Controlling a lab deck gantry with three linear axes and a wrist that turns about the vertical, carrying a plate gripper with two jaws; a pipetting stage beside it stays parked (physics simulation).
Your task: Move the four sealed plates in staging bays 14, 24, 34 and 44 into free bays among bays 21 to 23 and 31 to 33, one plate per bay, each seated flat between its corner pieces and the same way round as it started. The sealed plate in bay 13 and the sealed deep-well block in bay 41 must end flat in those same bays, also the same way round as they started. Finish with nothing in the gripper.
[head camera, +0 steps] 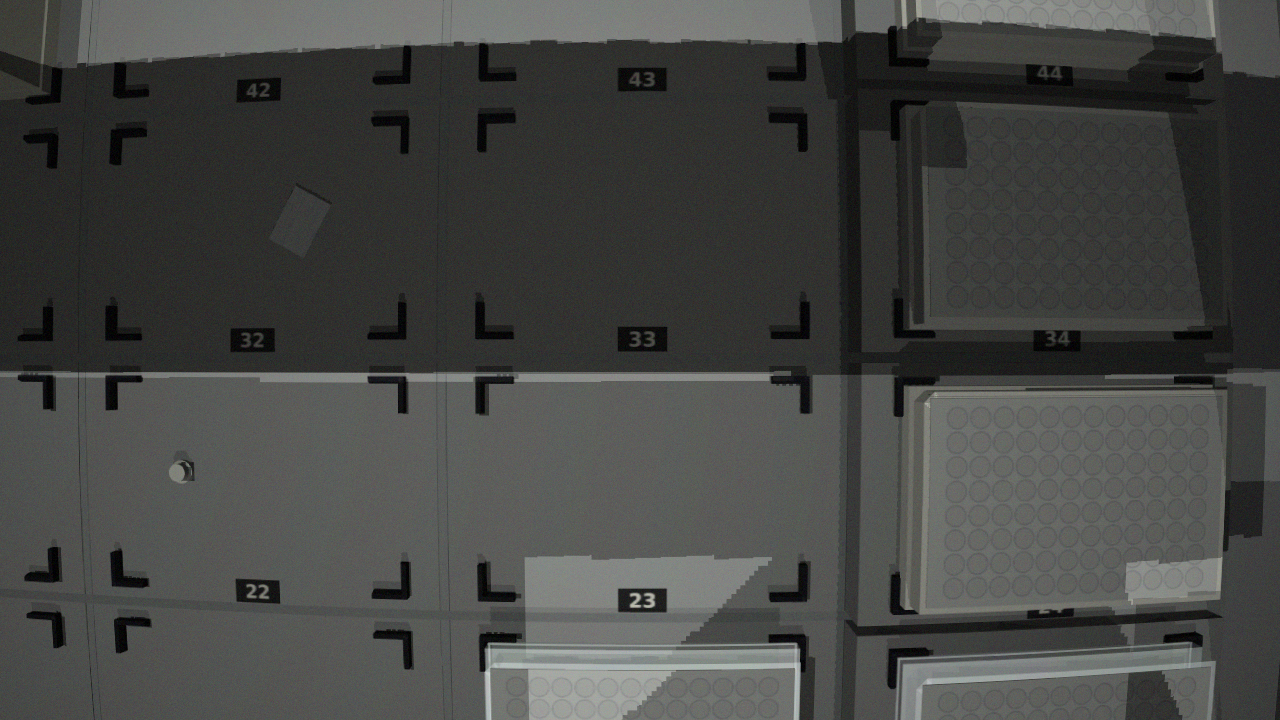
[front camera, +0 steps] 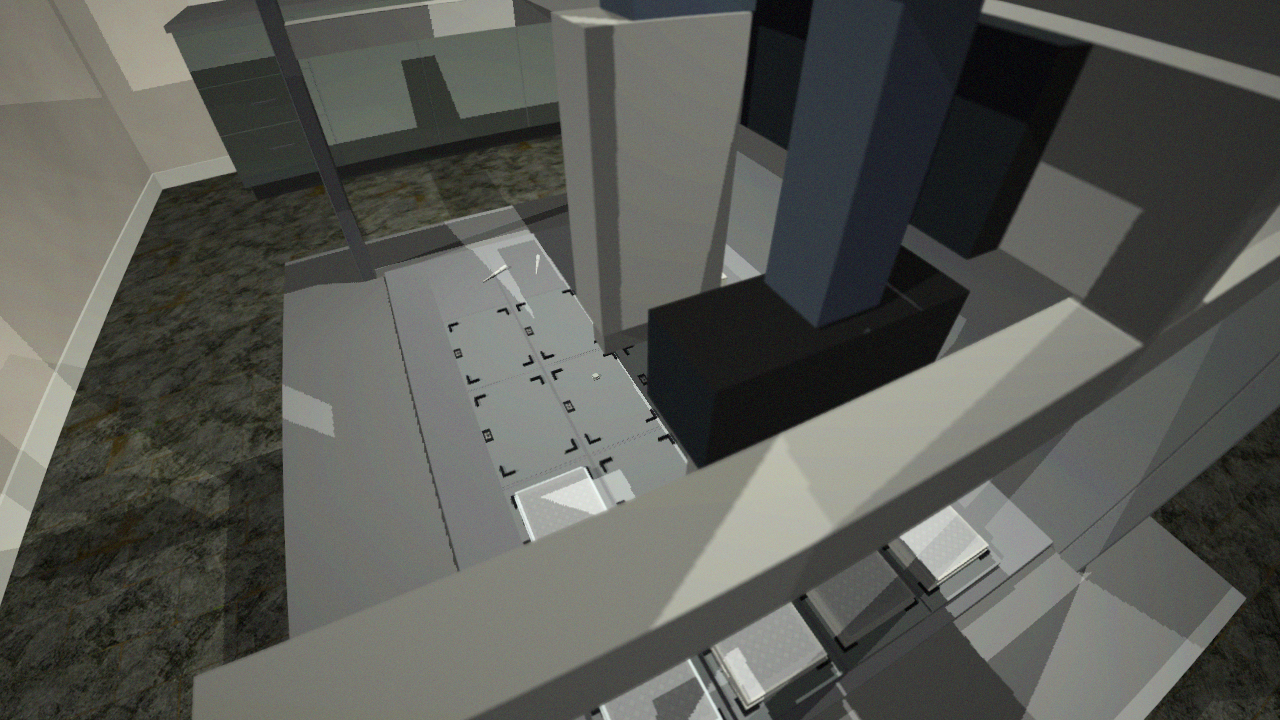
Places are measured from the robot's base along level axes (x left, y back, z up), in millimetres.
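Where they show: robot's base, origin of its link: (front camera: 450, 326).
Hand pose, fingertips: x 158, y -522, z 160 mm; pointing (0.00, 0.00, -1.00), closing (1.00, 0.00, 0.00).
Things, the pixels of their top centre, and the offset from my fingertips. "pt": a spot on its surface instead.
- bay 14, a spot on its surface: (head camera: 1056, 702) pt dy -28, dx -86, dz -131 mm
- bay 24, a spot on its surface: (head camera: 1074, 501) pt dy -31, dx -8, dz -131 mm
- bay 34, a spot on its surface: (head camera: 1069, 214) pt dy -29, dx +99, dz -131 mm
- bay 44, a spot on its surface: (head camera: 1074, 13) pt dy -35, dx +177, dz -131 mm
- bay 13, a spot on its surface: (head camera: 644, 694) pt dy +129, dx -86, dz -145 mm
- bay 41, a spot on its surface: (head camera: 22, 53) pt dy +395, dx +176, dz -145 mm
- small white cap, centre of its top: (head camera: 176, 473) (front camera: 595, 375) dy +326, dx -3, dz -156 mm
- small flat tile, centre of its top: (head camera: 299, 221) dy +273, dx +103, dz -159 mm
The gripper's black body (front camera: 805, 376) hangs over the deck in the front view; its jaws are hidden behind the body and the pale beam, so whether it is open or holds anything does not show. Sealed plates lie in bay 14 (front camera: 662, 698) (head camera: 1056, 702), bay 24 (front camera: 771, 649) (head camera: 1074, 501), bay 34 (front camera: 861, 595) (head camera: 1069, 214) and bay 44 (front camera: 944, 546) (head camera: 1074, 13). The sealed plate in bay 13 (front camera: 563, 505) (head camera: 644, 694) is partly seen. A corner of the deep-well block in bay 41 (head camera: 22, 53) shows at the head view's upper left.
A small white cap (front camera: 596, 377) (head camera: 181, 471) stands in bay 22, and a small flat tile (head camera: 300, 221) lies in bay 32. No plate stands in bays 23 or 33. Two thin white pieces (front camera: 494, 273) (front camera: 537, 264) lie at the deck's far end. A pale column (front camera: 662, 170) stands beside the gripper.
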